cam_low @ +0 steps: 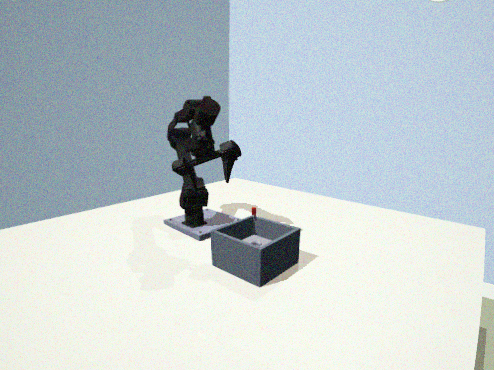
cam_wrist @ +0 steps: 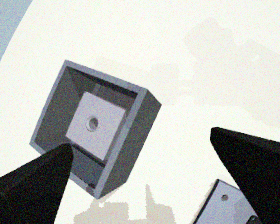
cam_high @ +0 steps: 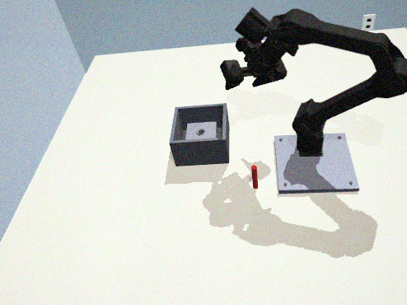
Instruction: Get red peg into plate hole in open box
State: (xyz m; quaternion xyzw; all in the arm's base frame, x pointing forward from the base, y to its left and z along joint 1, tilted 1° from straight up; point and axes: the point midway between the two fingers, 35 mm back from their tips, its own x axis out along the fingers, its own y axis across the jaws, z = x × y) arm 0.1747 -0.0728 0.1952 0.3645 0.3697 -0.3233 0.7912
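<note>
Now: gripper tip 20 cm to the right of the red peg, 15 cm above it and 3 cm past it. Also, from my gripper tip: grey box 16 cm below, 13 cm ahead, 4 cm to the left; then pale plate 14 cm below, 13 cm ahead, 4 cm to the left.
</note>
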